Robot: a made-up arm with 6 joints.
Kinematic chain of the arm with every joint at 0, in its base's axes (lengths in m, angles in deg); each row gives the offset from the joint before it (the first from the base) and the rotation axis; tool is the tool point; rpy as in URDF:
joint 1: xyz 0 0 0.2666 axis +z
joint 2: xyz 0 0 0 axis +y
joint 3: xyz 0.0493 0 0.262 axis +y
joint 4: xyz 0.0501 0 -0.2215 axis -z
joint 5: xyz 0 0 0 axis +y
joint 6: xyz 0.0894 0 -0.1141 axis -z
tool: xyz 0 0 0 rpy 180 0 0
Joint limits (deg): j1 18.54..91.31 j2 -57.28..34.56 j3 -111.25..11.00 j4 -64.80..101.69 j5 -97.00..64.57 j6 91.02..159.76
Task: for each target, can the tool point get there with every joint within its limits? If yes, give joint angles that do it. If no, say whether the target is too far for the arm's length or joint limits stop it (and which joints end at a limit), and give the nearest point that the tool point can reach.
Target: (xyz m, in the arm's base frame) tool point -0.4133 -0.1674 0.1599
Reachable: no: joint limits stop it (at a limit: joint 1, joint 2, joint 3, joint 4) | nearest point -0.1094 0.0412 0.1700 | short by 0.369 m
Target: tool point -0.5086 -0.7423 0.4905
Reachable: no: too far | nearest point -0.1916 -0.2796 0.6395 | short by 0.580 m
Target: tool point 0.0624 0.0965 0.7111
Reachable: yes | joints 40.82 -50.27 -67.36 -45.36 19.87 103.46
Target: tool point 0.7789 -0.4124 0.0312
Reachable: no: too far | nearest point 0.4189 0.0080 0.2414 | short by 0.592 m
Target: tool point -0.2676 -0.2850 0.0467
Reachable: no: joint limits stop it (at a limit: joint 1, joint 2, joint 3, joint 5) | nearest point -0.0607 -0.0415 0.1866 | short by 0.349 m
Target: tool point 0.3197 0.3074 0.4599
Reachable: yes | joints 60.18 18.68 -83.33 71.84 -26.64 129.81
